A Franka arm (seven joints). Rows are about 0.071 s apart.
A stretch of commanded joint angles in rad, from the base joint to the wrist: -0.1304 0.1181 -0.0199 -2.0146 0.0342 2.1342 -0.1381; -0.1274 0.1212 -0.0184 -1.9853 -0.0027 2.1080 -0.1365; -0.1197 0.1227 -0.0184 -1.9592 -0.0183 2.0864 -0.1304; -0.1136 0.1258 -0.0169 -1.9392 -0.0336 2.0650 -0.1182; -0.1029 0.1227 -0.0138 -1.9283 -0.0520 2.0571 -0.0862; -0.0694 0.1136 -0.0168 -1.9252 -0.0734 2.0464 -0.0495; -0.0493 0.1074 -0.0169 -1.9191 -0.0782 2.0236 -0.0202; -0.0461 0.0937 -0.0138 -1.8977 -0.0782 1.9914 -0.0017; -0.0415 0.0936 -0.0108 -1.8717 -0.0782 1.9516 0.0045; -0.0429 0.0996 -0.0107 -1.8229 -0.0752 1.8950 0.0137; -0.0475 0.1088 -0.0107 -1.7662 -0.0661 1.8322 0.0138; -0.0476 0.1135 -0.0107 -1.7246 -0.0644 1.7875 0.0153; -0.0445 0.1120 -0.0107 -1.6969 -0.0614 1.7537 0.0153; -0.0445 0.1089 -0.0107 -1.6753 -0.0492 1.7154 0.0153; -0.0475 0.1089 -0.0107 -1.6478 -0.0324 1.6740 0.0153; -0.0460 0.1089 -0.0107 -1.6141 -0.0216 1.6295 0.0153; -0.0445 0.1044 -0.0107 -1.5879 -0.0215 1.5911 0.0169; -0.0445 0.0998 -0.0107 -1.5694 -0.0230 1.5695 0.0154; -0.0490 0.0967 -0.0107 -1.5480 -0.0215 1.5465 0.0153; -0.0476 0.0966 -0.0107 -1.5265 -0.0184 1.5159 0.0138
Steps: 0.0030 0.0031 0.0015 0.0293 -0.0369 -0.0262 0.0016; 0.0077 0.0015 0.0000 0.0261 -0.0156 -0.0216 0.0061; 0.0061 0.0031 0.0015 0.0200 -0.0153 -0.0214 0.0122; 0.0107 -0.0031 0.0031 0.0109 -0.0184 -0.0079 0.0320; 0.0335 -0.0091 -0.0030 0.0031 -0.0214 -0.0107 0.0367; 0.0201 -0.0062 -0.0001 0.0061 -0.0048 -0.0228 0.0293; 0.0032 -0.0137 0.0031 0.0214 0.0000 -0.0322 0.0185; 0.0046 -0.0001 0.0030 0.0260 0.0000 -0.0398 0.0062; -0.0014 0.0060 0.0001 0.0488 0.0030 -0.0566 0.0092; -0.0046 0.0092 0.0000 0.0567 0.0091 -0.0628 0.0001; -0.0001 0.0047 0.0000 0.0416 0.0017 -0.0447 0.0015; 0.0031 -0.0015 0.0000 0.0277 0.0030 -0.0338 0.0000; 0.0000 -0.0031 0.0000 0.0216 0.0122 -0.0383 0.0000; -0.0030 0.0000 0.0000 0.0275 0.0168 -0.0414 0.0000; 0.0015 0.0000 0.0000 0.0337 0.0108 -0.0445 0.0000; 0.0015 -0.0045 0.0000 0.0262 0.0001 -0.0384 0.0016; 0.0000 -0.0046 0.0000 0.0185 -0.0015 -0.0216 -0.0015; -0.0045 -0.0031 0.0000 0.0214 0.0015 -0.0230 -0.0001; 0.0014 -0.0001 0.0000 0.0215 0.0031 -0.0306 -0.0015
